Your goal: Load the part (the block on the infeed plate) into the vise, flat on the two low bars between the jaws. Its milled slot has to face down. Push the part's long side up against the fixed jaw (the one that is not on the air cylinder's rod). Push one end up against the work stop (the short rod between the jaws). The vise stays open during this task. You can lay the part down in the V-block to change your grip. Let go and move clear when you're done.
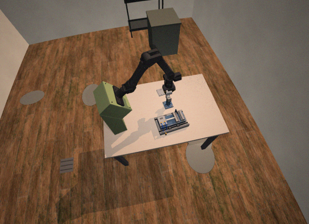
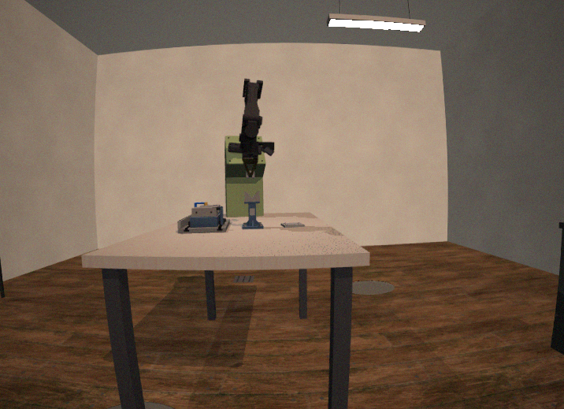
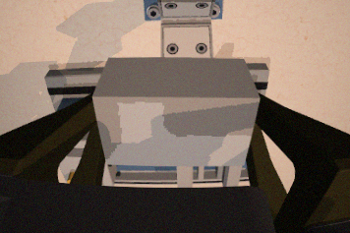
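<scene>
Right now my hand is 20 mm short of the moving jaw, 190 mm to the left of it and 150 mm above it. Also, from my hand: part 10 mm below; dark work stop rod 50 mm ahead, 150 mm to the right, 140 mm below; grey jaw 80 mm ahead, 190 mm to the right, 150 mm below.
</scene>
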